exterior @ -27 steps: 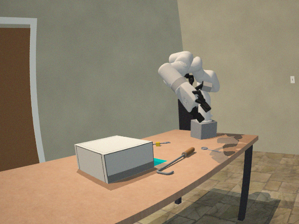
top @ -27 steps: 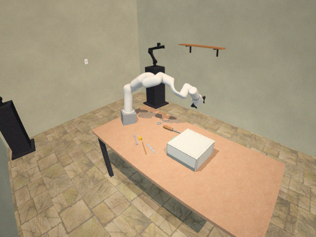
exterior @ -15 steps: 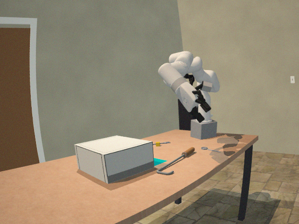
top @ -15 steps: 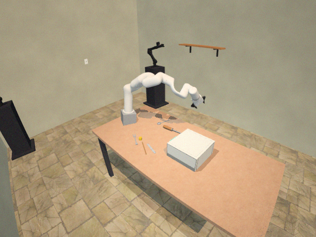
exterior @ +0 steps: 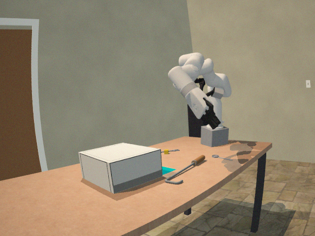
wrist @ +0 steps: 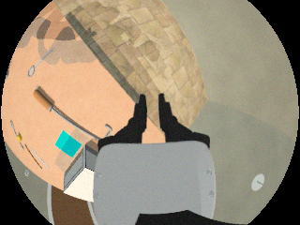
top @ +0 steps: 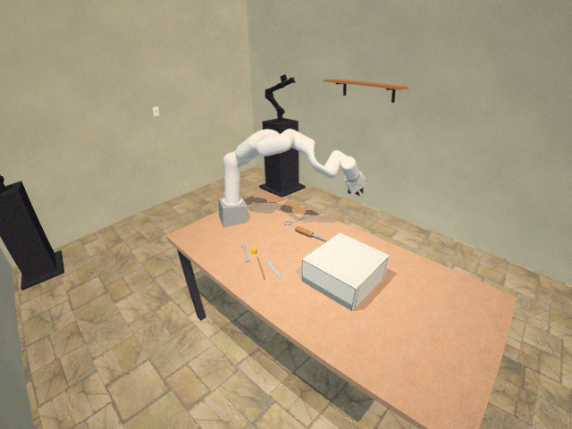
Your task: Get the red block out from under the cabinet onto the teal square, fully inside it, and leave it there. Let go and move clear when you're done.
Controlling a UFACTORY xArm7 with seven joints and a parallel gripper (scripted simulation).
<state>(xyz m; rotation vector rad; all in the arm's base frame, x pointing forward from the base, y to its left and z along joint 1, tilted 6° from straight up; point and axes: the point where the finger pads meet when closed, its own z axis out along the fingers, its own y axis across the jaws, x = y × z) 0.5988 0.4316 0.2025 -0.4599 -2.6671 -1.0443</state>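
Now: the long tool 250 mm below my hand, 180 mm to the right of it and 60 mm behind it. The rest, counted from my hand: teal square 320 mm to the right, 260 mm below, 20 mm ahead; red block 340 mm to the right, 240 mm below, 220 mm ahead; spoon 320 mm behind, 250 mm below, 210 mm to the right.
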